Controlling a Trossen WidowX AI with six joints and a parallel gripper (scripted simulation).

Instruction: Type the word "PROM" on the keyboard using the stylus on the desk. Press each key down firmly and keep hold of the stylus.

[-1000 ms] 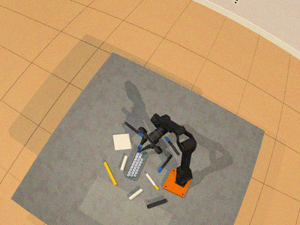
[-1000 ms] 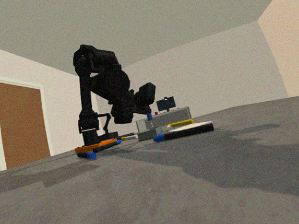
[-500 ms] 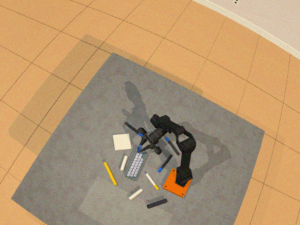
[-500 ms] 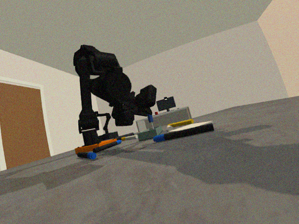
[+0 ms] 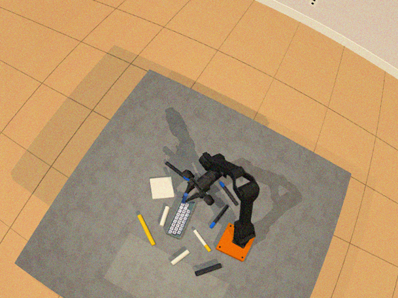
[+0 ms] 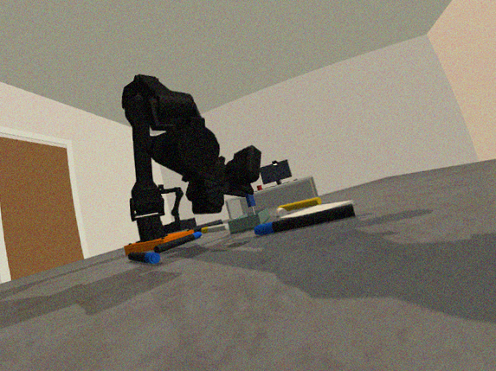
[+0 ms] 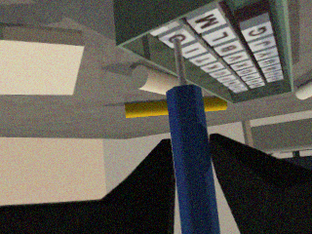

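Right now my gripper tip is 12 cm short of the white pad, 7 cm above it and 2 cm to the left of it. Also, from my gripper tip: blue stylus (1 cm below); stylus tip (5 cm below); white-yellow stick (18 cm behind, 11 cm to the left, 6 cm below).
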